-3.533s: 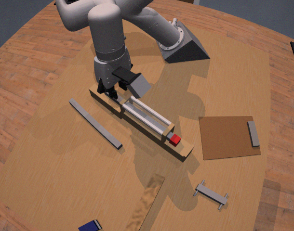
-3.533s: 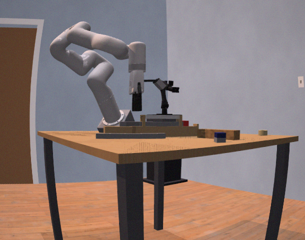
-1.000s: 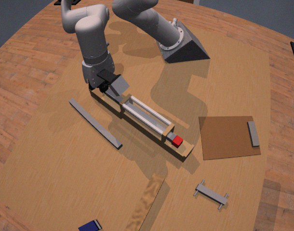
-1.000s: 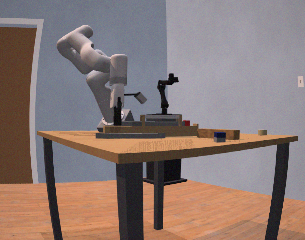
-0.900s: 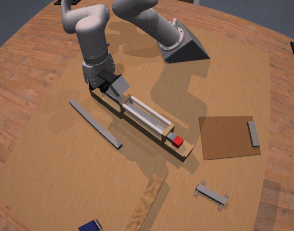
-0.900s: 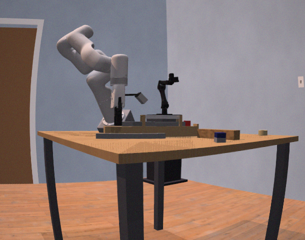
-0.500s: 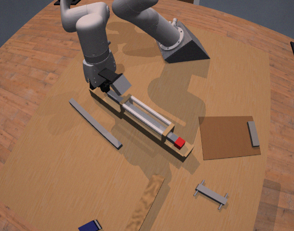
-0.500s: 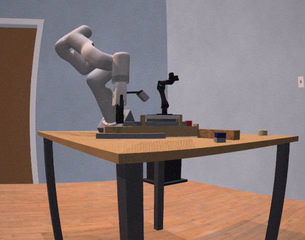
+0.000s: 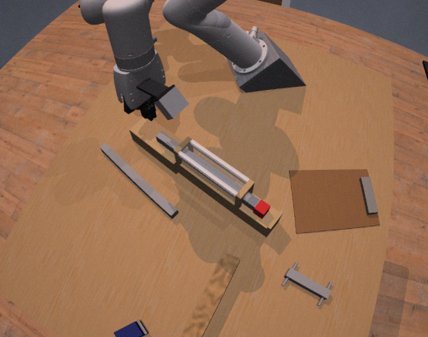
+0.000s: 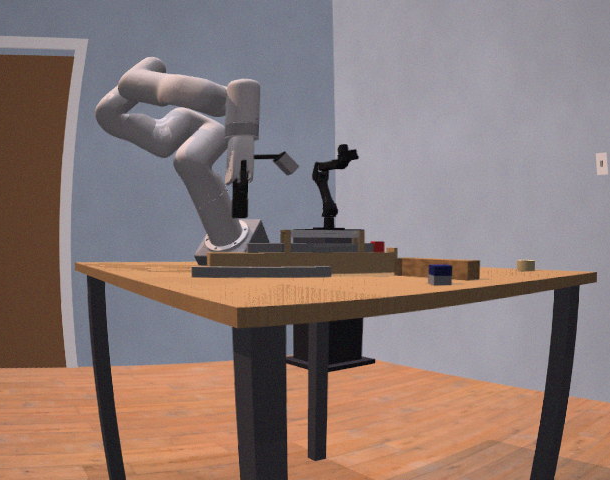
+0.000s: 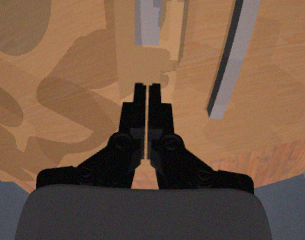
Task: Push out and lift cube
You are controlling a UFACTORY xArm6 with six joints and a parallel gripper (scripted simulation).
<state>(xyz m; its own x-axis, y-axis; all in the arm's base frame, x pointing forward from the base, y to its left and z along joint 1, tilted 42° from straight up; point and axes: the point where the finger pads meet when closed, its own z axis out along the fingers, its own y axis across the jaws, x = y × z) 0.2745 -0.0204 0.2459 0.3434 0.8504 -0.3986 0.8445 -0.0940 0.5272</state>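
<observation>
The red cube lies 290 mm to the left of my hand, 110 mm ahead of it and 80 mm below it. From my hand the other things lie so: wooden ledge: 170 mm to the left, 80 mm below, 70 mm ahead; then long grey bar: 130 mm below, 110 mm ahead, 10 mm to the right; then rough textured strip: 330 mm ahead, 240 mm to the left, 120 mm below.
</observation>
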